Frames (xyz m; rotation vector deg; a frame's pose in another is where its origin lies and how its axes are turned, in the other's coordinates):
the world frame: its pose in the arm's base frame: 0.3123 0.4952 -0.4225 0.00 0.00 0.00
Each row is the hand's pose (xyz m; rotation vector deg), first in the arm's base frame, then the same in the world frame.
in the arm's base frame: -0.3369 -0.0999 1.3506 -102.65 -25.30 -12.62
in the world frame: -0.6492 -0.5951 1.7731 -102.65 -25.30 -12.62
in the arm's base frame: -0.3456 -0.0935 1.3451 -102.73 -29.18 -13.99
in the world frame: -0.6579 -0.5887 1.7676 -102.73 -29.18 -13.99
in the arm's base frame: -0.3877 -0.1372 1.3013 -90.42 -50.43 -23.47
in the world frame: -0.7000 -0.6324 1.7238 -90.42 -50.43 -23.47
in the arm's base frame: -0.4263 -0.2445 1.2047 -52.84 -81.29 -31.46
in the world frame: -0.7386 -0.7397 1.6272 -52.84 -81.29 -31.46
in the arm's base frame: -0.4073 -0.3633 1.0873 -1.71 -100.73 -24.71
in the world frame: -0.7196 -0.8585 1.5098 -1.71 -100.73 -24.71
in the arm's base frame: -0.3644 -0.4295 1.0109 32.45 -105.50 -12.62
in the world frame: -0.6767 -0.9247 1.4334 32.45 -105.50 -12.62
